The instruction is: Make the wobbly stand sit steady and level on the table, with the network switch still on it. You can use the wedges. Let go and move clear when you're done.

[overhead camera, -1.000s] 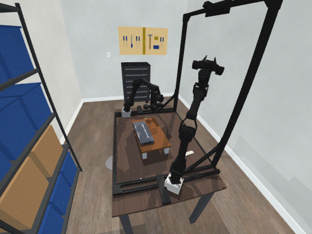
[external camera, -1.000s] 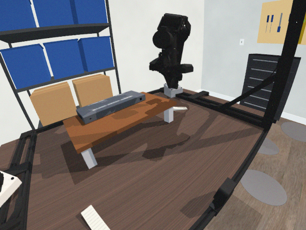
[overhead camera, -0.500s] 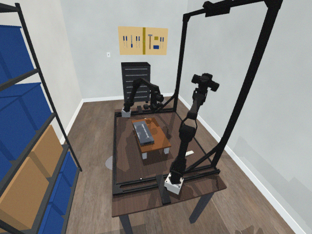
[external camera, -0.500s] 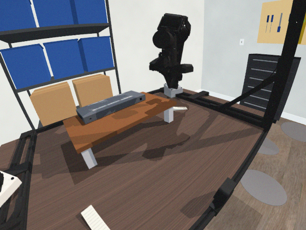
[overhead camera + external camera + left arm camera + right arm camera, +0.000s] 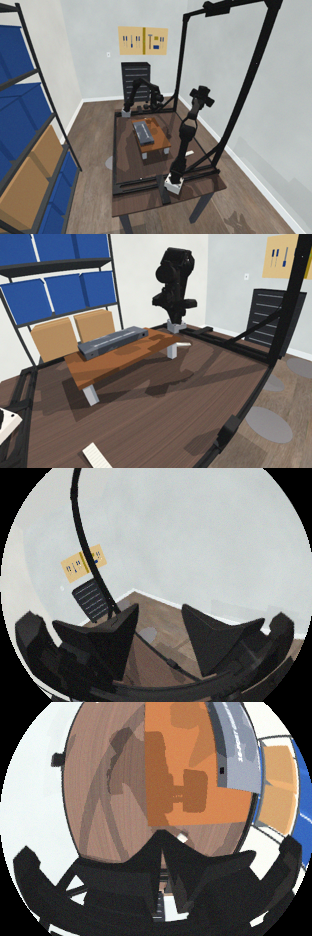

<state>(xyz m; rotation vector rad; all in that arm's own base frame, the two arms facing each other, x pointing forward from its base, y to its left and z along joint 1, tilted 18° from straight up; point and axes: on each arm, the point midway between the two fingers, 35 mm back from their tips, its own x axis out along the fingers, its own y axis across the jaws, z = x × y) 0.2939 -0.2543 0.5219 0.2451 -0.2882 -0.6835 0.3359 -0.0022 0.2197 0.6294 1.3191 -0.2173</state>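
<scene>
My left hand is 160 mm short of the white wedge, 130 mm to the right of it and 430 mm above it. Also, from my left hand: grey network switch 440 mm ahead, 170 mm to the right, 320 mm below; stand 390 mm ahead, 160 mm to the right, 390 mm below.
</scene>
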